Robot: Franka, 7 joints.
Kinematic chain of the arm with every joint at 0, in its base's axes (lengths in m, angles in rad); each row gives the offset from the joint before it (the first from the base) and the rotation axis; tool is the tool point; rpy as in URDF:
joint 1: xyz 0 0 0.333 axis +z
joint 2: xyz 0 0 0 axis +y
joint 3: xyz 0 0 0.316 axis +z
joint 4: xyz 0.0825 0 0 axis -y
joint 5: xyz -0.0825 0 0.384 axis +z
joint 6: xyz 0 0 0 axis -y
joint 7: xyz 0.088 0 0 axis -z
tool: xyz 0 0 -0.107 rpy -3.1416 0 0
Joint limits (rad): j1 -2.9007..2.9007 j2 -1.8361..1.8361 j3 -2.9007..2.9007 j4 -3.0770..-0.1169 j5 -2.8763..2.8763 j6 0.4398..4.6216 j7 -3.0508..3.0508
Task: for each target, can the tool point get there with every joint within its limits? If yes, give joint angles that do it. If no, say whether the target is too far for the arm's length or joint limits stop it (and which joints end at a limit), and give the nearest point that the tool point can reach.
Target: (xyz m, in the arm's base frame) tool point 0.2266 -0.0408 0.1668
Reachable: yes | joints 0.6030 0.8430 -0.2165 -2.6129 2.2124 4.2456 -1.7203
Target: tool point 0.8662 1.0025 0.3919
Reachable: no: too far | nearest point 0.5603 0.6485 0.3711 | short by 0.468 m
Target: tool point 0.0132 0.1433 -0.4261
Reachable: no: joint limits stop it (at a limit: joint 2) | nearest point 0.0149 0.1617 -0.3468 | short by 0.081 m
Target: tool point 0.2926 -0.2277 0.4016
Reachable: yes | joints 0.4014 -0.9853 -0.9900 -2.6499 2.3141 2.9278 -2.0412
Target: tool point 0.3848 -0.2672 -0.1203
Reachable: yes | joints -0.8665 1.5181 -0.0303 -1.5776 -1.3344 3.9853 -0.1865
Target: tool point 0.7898 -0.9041 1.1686
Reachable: no: too far | nearest point 0.4632 -0.5303 0.8231 | short by 0.605 m
